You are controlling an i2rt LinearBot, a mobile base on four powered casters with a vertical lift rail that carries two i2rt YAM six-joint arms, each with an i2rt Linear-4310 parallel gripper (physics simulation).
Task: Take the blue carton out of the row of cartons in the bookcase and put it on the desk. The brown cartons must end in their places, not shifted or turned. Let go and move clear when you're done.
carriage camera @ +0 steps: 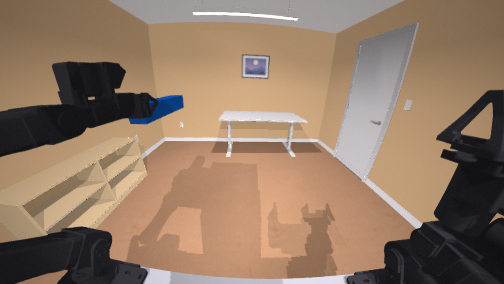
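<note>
The blue carton (167, 107) is left of the middle of the picture, held up in the air above and beyond a low wooden shelf unit. My left gripper (151, 105) is shut on the carton's near part; the fingers hide some of it, and the rest sticks out to the right and below. The desk (262, 117), with a white top and white legs, stands farther off by the back wall, apart from the carton. My right gripper (495, 115) is open at the right edge, partly cut off, away from carton and desk. The bookcase and brown cartons do not show.
The low wooden shelf unit (15, 204) stands along the left wall, below my left arm. A closed grey door (376, 95) is in the right wall. A picture (255, 66) hangs above the desk. Shadows of the robot lie on the brown floor (350, 210) before the desk.
</note>
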